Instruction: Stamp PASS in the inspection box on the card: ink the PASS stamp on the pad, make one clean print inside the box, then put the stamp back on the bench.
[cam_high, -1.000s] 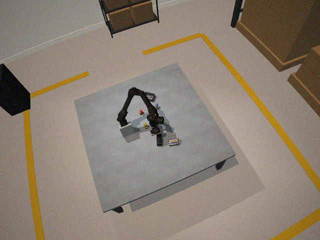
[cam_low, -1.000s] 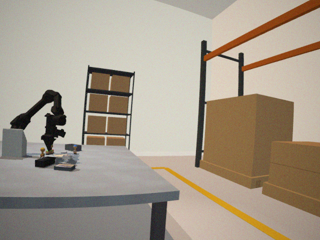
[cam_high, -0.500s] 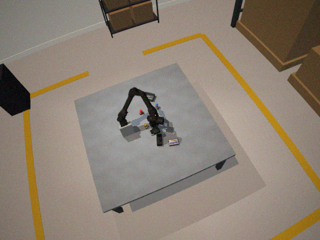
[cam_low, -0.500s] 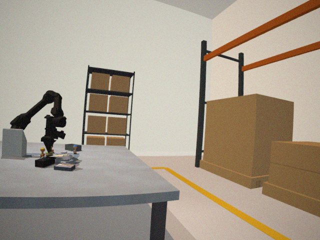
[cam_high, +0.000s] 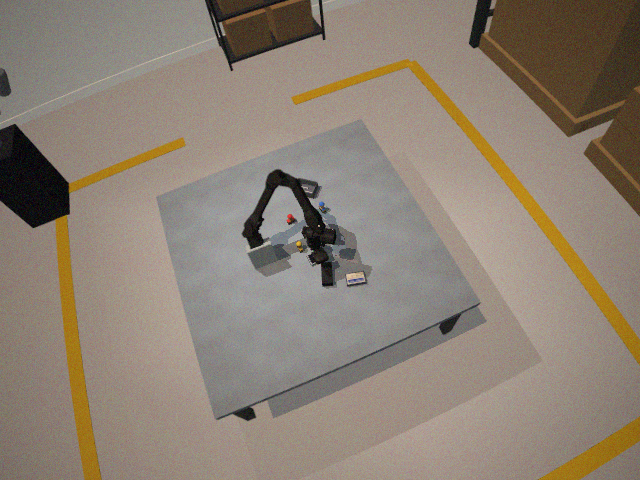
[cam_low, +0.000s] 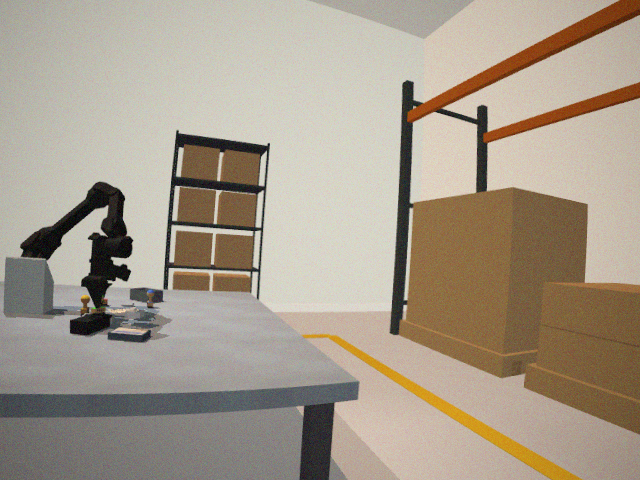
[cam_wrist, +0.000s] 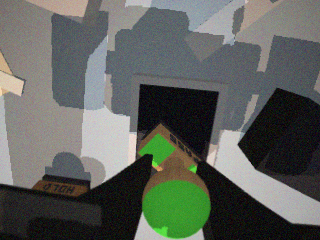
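The green-knobbed stamp is right at my gripper tip. The rest, counted from my gripper tip: black block: 110 mm to the right, 20 mm below, 10 mm ahead; yellow stamp: 80 mm to the left, 60 mm behind, 20 mm below; ink pad: 40 mm below.
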